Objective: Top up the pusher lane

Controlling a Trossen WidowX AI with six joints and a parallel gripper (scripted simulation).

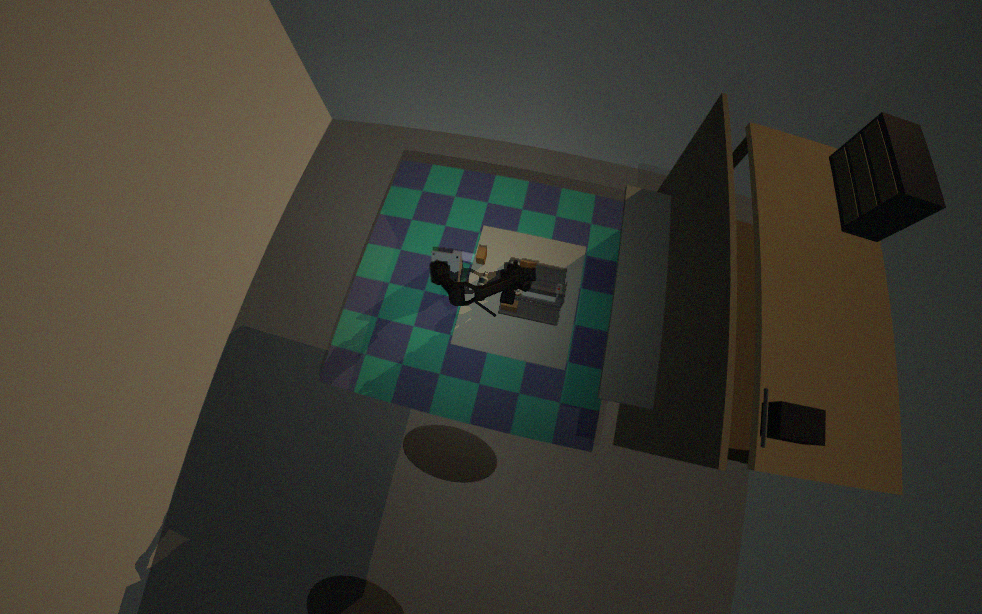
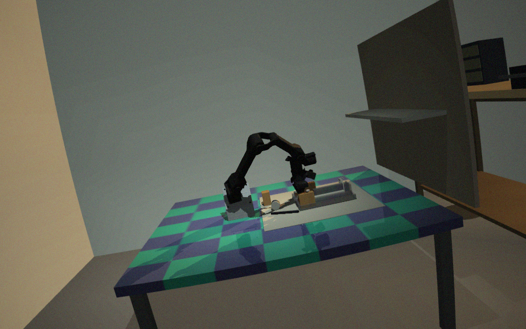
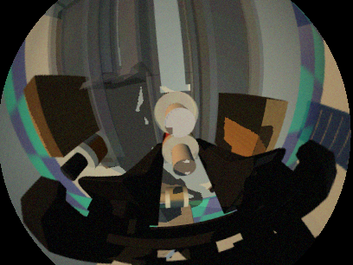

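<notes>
The thin black stick is 110 mm behind my gripper tip, 90 mm to the right of it and 20 mm below it. Also, from my gripper tip: tan upright piece (160 mm to the left, 150 mm behind); lane rack (140 mm ahead, 10 mm to the left, 10 mm below).
</notes>
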